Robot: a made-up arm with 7 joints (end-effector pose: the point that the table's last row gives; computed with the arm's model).
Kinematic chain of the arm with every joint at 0, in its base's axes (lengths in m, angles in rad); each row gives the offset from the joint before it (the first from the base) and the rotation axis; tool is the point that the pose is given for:
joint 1: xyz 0 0.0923 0 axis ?
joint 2: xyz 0 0.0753 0 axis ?
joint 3: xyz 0 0 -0.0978 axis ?
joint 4: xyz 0 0 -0.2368 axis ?
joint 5: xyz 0 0 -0.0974 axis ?
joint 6: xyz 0 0 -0.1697 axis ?
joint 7: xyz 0 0 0 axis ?
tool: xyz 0 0 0
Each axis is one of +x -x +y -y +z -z.
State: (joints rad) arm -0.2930 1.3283 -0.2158 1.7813 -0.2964 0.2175 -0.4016
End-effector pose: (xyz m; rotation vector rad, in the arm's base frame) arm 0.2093 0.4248 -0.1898 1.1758 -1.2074 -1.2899
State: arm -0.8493 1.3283 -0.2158 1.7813 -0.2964 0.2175 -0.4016
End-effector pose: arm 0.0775 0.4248 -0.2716 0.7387 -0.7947 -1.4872
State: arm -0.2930 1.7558 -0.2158 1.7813 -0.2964 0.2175 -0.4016
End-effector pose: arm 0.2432 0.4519 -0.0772 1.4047 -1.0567 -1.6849
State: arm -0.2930 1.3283 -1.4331 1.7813 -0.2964 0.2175 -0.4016
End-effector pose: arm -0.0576 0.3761 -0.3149 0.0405 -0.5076 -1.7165
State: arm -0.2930 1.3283 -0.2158 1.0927 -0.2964 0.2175 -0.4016
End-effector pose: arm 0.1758 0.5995 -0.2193 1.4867 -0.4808 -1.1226
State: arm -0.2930 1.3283 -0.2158 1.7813 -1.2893 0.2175 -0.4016
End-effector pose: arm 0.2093 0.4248 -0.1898 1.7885 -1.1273 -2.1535
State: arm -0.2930 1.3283 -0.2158 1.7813 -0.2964 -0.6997 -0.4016
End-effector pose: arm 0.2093 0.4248 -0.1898 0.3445 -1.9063 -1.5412
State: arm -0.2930 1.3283 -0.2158 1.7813 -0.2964 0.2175 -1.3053
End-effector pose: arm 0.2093 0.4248 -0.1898 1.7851 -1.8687 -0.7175
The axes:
joint 1: -y
joint 2: +x
joint 3: +z
joint 4: -y
joint 5: +z
joint 6: +y
joint 7: -x

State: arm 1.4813 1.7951 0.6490 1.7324 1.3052 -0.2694 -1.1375
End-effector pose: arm -0.2006 0.4165 0.2289 0.0373 1.9679 -0.9251
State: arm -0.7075 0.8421 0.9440 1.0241 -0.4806 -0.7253 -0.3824
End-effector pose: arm -0.0136 0.6439 -0.2218 1.4661 -1.1768 -0.7345
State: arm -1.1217 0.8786 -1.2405 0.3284 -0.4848 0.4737 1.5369
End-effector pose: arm -0.3821 0.5678 -0.2152 -0.6333 2.6430 -0.4682
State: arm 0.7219 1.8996 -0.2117 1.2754 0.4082 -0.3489 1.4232
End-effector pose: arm 0.1331 0.5752 0.2269 0.5702 -0.6663 -1.4969
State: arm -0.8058 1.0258 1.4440 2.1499 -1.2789 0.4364 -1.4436
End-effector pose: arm 0.0859 0.4437 0.0433 -1.8417 0.6324 0.1815
